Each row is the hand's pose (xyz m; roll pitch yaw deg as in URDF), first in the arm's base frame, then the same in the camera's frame.
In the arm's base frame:
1: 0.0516 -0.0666 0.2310 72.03 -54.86 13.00
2: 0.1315 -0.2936 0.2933 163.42 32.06 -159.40
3: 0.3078 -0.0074 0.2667 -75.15 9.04 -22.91
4: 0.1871 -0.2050 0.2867 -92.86 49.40 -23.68
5: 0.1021 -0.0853 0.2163 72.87 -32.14 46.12
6: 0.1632 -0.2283 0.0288 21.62 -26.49 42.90
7: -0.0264 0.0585 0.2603 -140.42 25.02 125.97
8: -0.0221 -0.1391 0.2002 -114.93 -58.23 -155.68
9: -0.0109 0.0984 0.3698 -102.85 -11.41 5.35
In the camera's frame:
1: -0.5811 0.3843 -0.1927 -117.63 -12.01 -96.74
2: -0.3582 0.2813 -0.2316 -13.59 35.24 80.00
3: -0.5648 0.2447 0.0324 37.64 -43.78 -22.18
4: -0.4222 0.2680 -0.1497 -21.55 -44.62 35.35
5: -0.5452 0.3747 -0.1511 -82.38 -31.02 -125.33
6: -0.3553 0.5092 -0.0792 -135.40 -37.32 -124.99
7: -0.7273 0.3984 -0.2246 103.80 1.23 139.40
8: -0.5300 0.4399 -0.2698 -113.23 54.40 -101.78
9: -0.7819 0.2953 -0.2390 49.92 -51.70 -73.67

